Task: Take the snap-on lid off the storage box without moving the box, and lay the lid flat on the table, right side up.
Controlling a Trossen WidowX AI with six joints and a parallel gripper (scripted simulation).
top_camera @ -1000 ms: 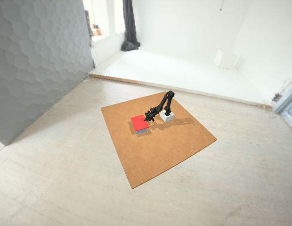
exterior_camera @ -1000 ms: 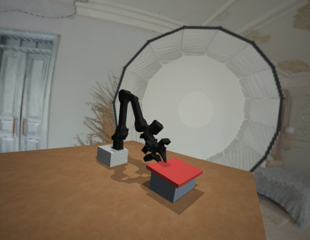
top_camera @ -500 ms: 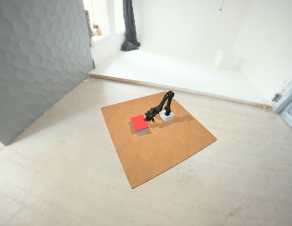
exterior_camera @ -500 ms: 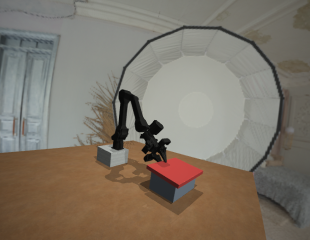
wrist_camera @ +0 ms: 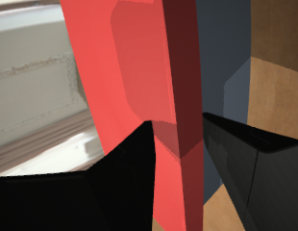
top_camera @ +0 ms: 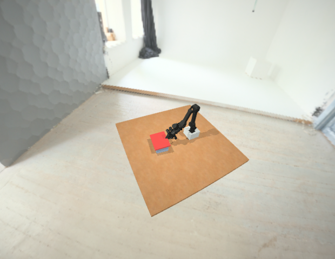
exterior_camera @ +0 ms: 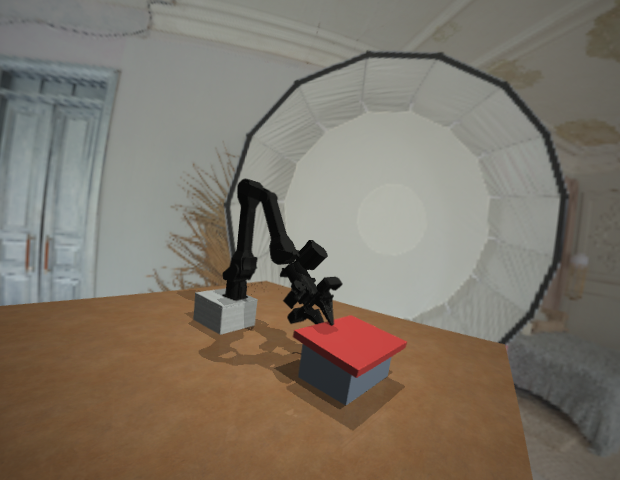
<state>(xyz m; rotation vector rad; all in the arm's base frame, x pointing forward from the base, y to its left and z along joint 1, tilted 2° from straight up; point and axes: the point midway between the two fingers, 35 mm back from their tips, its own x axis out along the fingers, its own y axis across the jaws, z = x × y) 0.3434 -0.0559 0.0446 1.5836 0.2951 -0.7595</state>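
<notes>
Right now the red lid is 70 mm ahead of my gripper tip and 20 mm to the right of it. The rest, counted from my gripper tip: grey-blue storage box: 70 mm ahead, 60 mm below, 20 mm to the right.
</notes>
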